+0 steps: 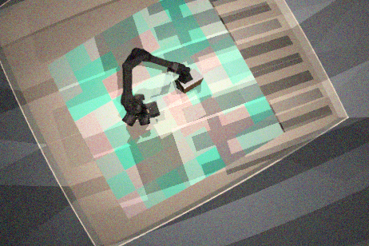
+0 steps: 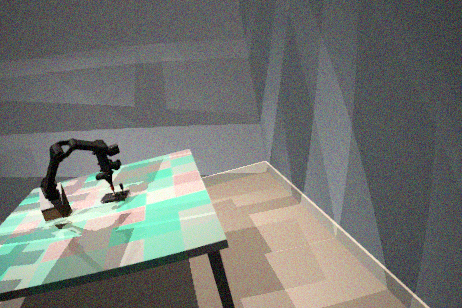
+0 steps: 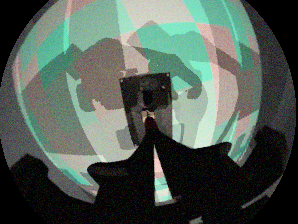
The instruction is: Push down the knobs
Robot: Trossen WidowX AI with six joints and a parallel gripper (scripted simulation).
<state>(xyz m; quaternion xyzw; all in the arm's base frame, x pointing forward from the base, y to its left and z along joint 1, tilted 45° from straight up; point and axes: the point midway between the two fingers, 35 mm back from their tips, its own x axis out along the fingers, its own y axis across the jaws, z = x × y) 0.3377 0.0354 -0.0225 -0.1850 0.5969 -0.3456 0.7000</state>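
Now: the red knob 20 mm below my gripper tip.
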